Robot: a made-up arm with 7 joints.
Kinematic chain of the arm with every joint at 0, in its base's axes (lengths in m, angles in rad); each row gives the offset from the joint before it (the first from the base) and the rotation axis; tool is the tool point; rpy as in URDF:
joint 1: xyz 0 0 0 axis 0.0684 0.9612 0.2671
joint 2: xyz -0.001 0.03 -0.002 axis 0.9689 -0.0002 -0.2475
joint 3: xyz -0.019 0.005 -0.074 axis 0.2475 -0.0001 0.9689
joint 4: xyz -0.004 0 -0.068 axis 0.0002 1 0
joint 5: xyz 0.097 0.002 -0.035 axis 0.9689 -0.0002 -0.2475
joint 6: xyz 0.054 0 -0.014 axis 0.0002 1 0
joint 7: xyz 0.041 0 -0.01 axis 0.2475 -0.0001 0.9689
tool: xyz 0 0 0 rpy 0 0.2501 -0.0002
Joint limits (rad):
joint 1: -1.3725..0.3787
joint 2: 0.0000..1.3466
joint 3: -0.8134..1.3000
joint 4: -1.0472..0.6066
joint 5: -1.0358..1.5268
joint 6: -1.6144..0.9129
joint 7: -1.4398..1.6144
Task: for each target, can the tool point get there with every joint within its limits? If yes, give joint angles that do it. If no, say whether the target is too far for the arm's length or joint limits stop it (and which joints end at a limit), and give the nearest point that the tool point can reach.
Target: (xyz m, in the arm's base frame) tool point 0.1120 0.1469 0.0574
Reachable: yes | joints -0.6835 0.2289 0.9139 -0.7987 0.0356 0.1684 -0.7244
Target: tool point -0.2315 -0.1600 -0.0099
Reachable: no: joint limits stop it (at a limit: joint 1, joint 2, joint 3, joint 4) | nearest point -0.0089 -0.0715 0.0405 | short by 0.245 m
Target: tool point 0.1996 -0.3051 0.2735
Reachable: no: too far | nearest point 0.1651 -0.1402 0.0908 | short by 0.249 m
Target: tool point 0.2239 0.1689 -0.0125
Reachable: yes | joints -0.5291 0.9070 0.3376 0.2646 0.4695 -0.9576 1.3670
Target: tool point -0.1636 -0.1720 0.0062
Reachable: no: joint limits stop it (at a limit: joint 1, joint 2, joint 3, joint 4, joint 5) | nearest point -0.0067 -0.0764 0.0411 | short by 0.187 m
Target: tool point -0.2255 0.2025 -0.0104
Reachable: no: joint limits stop it (at a limit: joint 1, joint 3, joint 4, joint 5, joint 6) | nearest point -0.1125 0.2507 -0.1186 | short by 0.164 m
